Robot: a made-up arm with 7 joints. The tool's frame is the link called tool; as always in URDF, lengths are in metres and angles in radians. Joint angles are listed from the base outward. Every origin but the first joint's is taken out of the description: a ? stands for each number. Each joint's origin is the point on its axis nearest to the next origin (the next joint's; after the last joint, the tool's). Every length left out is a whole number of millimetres.
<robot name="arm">
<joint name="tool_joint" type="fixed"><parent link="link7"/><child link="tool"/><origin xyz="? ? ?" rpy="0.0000 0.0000 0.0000"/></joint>
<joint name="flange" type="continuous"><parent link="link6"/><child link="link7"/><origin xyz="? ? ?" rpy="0.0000 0.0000 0.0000"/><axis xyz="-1 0 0"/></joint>
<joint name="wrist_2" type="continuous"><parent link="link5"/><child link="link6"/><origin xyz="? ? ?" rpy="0.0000 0.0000 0.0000"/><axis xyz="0 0 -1"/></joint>
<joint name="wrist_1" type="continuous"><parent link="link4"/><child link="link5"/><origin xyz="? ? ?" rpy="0.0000 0.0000 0.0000"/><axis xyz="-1 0 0"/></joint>
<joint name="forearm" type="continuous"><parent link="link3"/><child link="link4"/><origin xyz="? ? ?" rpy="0.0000 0.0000 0.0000"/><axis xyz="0 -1 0"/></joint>
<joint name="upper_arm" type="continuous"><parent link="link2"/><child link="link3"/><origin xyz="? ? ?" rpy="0.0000 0.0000 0.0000"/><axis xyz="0 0 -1"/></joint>
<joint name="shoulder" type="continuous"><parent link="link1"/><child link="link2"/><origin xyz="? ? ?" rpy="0.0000 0.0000 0.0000"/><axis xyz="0 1 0"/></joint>
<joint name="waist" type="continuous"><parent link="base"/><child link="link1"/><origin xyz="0.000 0.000 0.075" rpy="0.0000 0.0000 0.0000"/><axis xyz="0 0 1"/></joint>
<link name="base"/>
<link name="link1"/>
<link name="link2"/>
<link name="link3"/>
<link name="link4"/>
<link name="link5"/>
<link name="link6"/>
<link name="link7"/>
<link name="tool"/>
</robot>
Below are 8 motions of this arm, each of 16 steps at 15 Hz.
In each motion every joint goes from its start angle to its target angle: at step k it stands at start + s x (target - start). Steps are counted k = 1, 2, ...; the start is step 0. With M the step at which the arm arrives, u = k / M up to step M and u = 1 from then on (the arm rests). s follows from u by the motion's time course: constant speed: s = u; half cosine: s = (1 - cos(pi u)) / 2; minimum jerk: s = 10 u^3 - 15 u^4 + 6 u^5.
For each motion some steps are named. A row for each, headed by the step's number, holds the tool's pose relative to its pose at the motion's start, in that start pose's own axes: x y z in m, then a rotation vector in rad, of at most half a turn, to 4 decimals.
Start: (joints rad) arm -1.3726 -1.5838 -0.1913 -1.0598 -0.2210 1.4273 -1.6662
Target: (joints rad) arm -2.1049 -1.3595 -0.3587 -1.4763 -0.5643 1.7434 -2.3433
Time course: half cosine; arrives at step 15
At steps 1, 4, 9, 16:
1: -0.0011 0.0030 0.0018 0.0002 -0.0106 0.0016
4: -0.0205 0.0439 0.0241 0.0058 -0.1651 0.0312
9: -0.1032 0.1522 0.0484 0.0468 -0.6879 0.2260
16: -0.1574 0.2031 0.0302 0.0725 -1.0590 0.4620

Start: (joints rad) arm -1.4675 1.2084 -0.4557 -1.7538 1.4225 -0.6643 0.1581
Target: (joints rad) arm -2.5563 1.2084 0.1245 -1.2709 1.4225 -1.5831 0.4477
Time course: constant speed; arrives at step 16
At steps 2, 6, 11, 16:
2: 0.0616 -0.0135 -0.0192 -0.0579 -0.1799 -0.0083
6: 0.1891 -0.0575 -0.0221 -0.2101 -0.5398 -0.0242
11: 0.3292 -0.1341 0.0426 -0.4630 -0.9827 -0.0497
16: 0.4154 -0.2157 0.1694 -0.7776 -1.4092 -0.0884

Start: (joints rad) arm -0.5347 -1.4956 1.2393 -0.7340 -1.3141 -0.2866 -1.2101
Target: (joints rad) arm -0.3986 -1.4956 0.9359 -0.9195 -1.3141 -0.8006 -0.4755
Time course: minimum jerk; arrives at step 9
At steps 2, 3, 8, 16:
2: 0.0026 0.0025 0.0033 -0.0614 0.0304 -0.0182
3: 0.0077 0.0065 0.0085 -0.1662 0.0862 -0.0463
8: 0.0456 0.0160 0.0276 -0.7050 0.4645 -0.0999
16: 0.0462 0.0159 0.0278 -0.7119 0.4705 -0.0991

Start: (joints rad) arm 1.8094 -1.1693 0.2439 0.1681 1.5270 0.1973 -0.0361
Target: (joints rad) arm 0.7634 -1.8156 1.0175 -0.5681 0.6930 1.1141 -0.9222
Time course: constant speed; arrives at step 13
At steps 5, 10, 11, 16:
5: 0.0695 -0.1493 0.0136 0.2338 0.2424 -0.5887
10: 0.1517 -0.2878 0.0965 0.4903 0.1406 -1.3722
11: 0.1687 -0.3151 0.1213 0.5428 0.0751 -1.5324
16: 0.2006 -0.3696 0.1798 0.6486 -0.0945 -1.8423

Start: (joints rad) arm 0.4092 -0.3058 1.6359 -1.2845 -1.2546 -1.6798 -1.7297
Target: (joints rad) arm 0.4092 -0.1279 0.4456 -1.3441 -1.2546 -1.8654 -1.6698
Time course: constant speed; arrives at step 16
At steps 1, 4, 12, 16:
1: -0.0037 -0.0047 0.0006 0.0155 0.0000 -0.0737
4: -0.0171 -0.0177 0.0018 0.0670 -0.0036 -0.2928
12: -0.0674 -0.0406 -0.0003 0.2471 -0.0420 -0.8579
16: -0.0980 -0.0424 -0.0054 0.3639 -0.0788 -1.1262

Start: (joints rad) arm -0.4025 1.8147 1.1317 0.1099 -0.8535 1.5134 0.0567
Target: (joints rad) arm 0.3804 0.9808 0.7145 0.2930 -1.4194 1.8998 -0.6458
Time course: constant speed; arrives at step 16
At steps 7, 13, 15, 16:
7: -0.0422 0.0299 0.0755 0.4889 0.4422 0.3388
13: -0.0809 0.0497 0.1373 0.6437 0.8301 0.6547
15: -0.0975 0.0567 0.1579 0.6355 0.9457 0.7596
16: -0.1070 0.0602 0.1683 0.6206 0.9986 0.8112

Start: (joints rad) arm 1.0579 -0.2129 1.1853 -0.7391 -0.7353 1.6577 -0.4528
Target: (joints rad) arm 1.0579 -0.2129 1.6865 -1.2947 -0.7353 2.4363 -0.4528
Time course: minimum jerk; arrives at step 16
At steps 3, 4, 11, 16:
3: -0.0110 0.0073 0.0033 -0.0098 -0.0162 -0.0693
4: -0.0227 0.0162 0.0070 -0.0220 -0.0341 -0.1467
11: -0.1027 0.1762 0.0581 -0.3086 -0.2547 -1.1061
16: -0.0991 0.2198 0.0699 -0.4228 -0.3107 -1.3222

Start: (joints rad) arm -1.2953 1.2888 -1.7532 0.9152 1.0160 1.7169 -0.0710
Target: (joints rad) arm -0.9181 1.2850 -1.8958 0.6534 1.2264 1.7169 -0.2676
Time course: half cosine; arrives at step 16
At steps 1, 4, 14, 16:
1: 0.0027 0.0003 0.0012 -0.0004 0.0003 0.0056
4: 0.0408 0.0059 0.0172 -0.0049 0.0059 0.0852
14: 0.2684 0.0994 0.0823 0.0210 0.1042 0.5664
16: 0.2786 0.1062 0.0838 0.0243 0.1117 0.5886

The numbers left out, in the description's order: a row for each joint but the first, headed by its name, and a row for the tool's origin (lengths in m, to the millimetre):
tool: 0.000 -0.006 0.026
flange: -0.045 -0.049 0.000
wrist_2: 0.000 0.066 -0.039
wrist_1: -0.234 0.000 -0.004
forearm: 0.088 0.027 0.000
upper_arm: 0.058 0.000 -0.208
shoulder: 0.055 -0.422 0.000

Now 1 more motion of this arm.
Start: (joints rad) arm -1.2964 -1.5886 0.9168 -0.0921 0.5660 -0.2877 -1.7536
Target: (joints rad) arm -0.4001 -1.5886 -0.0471 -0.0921 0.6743 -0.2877 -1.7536
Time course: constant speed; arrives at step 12
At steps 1, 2, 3, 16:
1: -0.0097 -0.0223 -0.0108 0.0310 0.1002 -0.0129
2: -0.0194 -0.0442 -0.0227 0.0653 0.1995 -0.0201
3: -0.0290 -0.0655 -0.0359 0.1027 0.2975 -0.0217
16: -0.1243 -0.2159 -0.2293 0.5653 1.0557 0.2239

